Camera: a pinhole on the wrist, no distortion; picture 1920 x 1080 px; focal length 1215.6 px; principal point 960.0 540.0 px. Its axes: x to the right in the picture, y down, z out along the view. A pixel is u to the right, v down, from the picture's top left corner.
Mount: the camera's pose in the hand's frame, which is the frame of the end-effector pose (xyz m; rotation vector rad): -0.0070 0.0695 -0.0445 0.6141 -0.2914 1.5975
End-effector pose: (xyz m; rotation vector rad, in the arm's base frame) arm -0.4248 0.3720 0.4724 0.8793 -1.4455 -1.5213
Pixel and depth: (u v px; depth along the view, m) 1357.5 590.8 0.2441
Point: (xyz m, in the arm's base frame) -0.6207 0.4229 0.4982
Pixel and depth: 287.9 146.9 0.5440
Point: -0.7768 0.1869 0.0631
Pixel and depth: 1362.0 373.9 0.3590
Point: -0.7517 0.3907 0.4922
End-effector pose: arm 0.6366 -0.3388 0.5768 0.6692 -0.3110 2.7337
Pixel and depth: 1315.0 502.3 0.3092
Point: 0.6921 -0.3785 0.8340
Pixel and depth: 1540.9 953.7 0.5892
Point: 0.9754 -0.5038 1.0854
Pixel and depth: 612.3 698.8 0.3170
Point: 0.7516 -0.2151 0.7621
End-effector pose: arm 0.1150 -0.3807 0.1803 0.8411 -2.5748 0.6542
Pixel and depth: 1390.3 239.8 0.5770
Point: -0.1431 -0.8001 -0.1193
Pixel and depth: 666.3 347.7 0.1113
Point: 0.0893 -0.4188 0.1748
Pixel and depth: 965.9 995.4 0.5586
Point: 0.2584 -0.7554 -0.1577
